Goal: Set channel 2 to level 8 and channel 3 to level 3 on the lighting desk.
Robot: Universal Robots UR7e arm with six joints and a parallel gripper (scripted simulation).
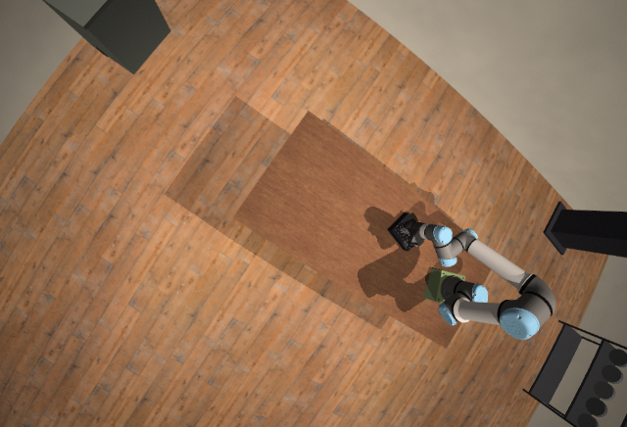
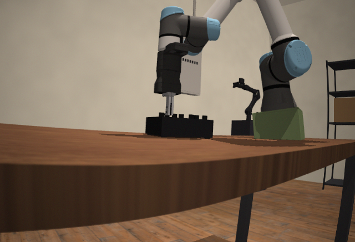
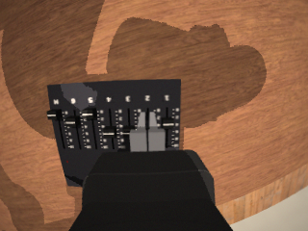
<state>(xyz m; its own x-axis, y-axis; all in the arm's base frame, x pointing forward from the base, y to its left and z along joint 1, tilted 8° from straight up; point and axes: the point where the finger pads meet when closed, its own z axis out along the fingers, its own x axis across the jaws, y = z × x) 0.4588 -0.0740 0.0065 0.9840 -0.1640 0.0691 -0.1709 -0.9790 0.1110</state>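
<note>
Right now my hand is 2 cm short of the fader cap, 1 cm to the left of it and 1 cm above it.
</note>
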